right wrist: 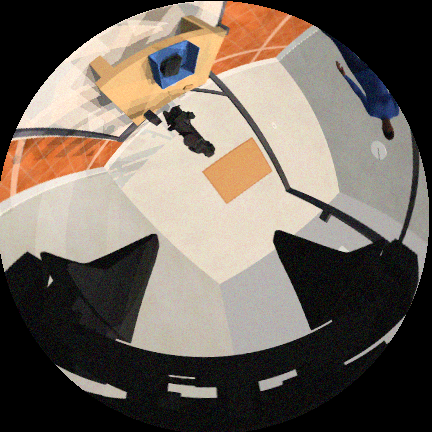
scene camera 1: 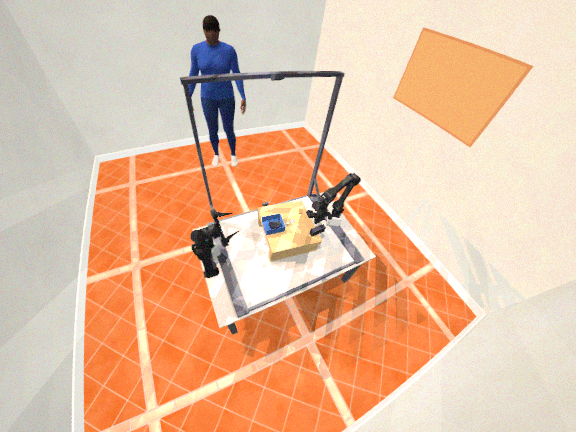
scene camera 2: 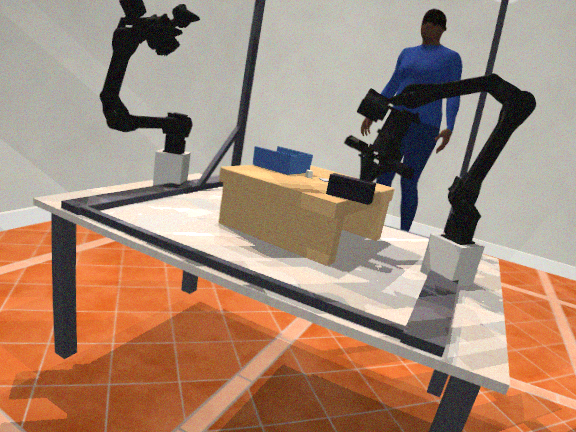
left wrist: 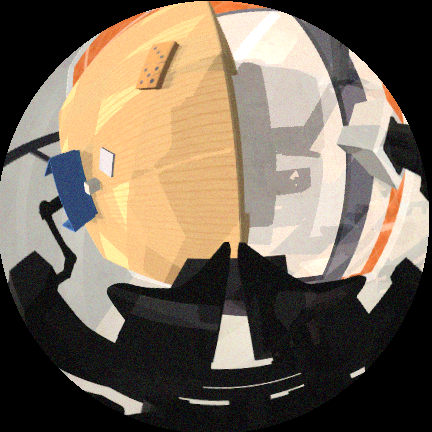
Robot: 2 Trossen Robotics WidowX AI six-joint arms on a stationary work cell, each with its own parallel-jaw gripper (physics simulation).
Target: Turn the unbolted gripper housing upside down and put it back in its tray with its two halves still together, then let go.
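Places are measured from the left arm's base along level axes (x down, y left, z ahead), in centimetres.
Pixels of known places: left gripper, fingertip midpoint: (right wrist: 162,111) (scene camera 1: 315,223) (left wrist: 232,247); right gripper, fingertip midpoint: (right wrist: 217,238) (scene camera 1: 236,221) (scene camera 2: 190,25); left arm's base at its link origin: (right wrist: 173,108) (scene camera 1: 335,214) (scene camera 2: 457,239); right arm's base at its link origin: (scene camera 2: 173,152).
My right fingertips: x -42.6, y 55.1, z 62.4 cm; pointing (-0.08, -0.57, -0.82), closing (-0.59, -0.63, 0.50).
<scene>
Ahead of a thing's pixels: the offset from my right fingertips to its top centre.
The blue tray {dx +31.4, dy -28.2, dz -15.5 cm} (scene camera 1: 275,231) (scene camera 2: 295,162) (left wrist: 75,190) (right wrist: 191,57) stands on a wooden block. A dark part {dx +33.3, dy -28.0, dz -16.9 cm} (scene camera 1: 274,225) (right wrist: 171,65), apparently the gripper housing, lies in it; its halves and which side is up are too small to tell. My left gripper (scene camera 1: 314,217) (scene camera 2: 367,176) (left wrist: 232,247) is shut, its fingertips nearly together, over the block's right part, apart from the tray. A black box {dx +32.0, dy -29.8, dz -46.8 cm} (scene camera 1: 317,229) (scene camera 2: 350,189) (left wrist: 277,265) sits behind its fingers in the wrist view. My right gripper (scene camera 1: 233,223) (right wrist: 217,238) is open and empty, raised well away from the tray.
The wooden block {dx +37.0, dy -33.2, dz -25.8 cm} (scene camera 1: 295,245) (scene camera 2: 275,200) (left wrist: 200,125) bears a small grey cube {dx +35.0, dy -31.9, dz -25.2 cm} (scene camera 2: 309,174) (left wrist: 91,187), a white card {dx +36.7, dy -35.9, dz -28.2 cm} (left wrist: 107,161) and an orange domino {dx +36.2, dy -46.5, dz -33.5 cm} (left wrist: 157,65). The black box overhangs the block's edge. Dark posts rise behind the table; a person (scene camera 1: 215,65) (scene camera 2: 430,70) stands beyond it.
</scene>
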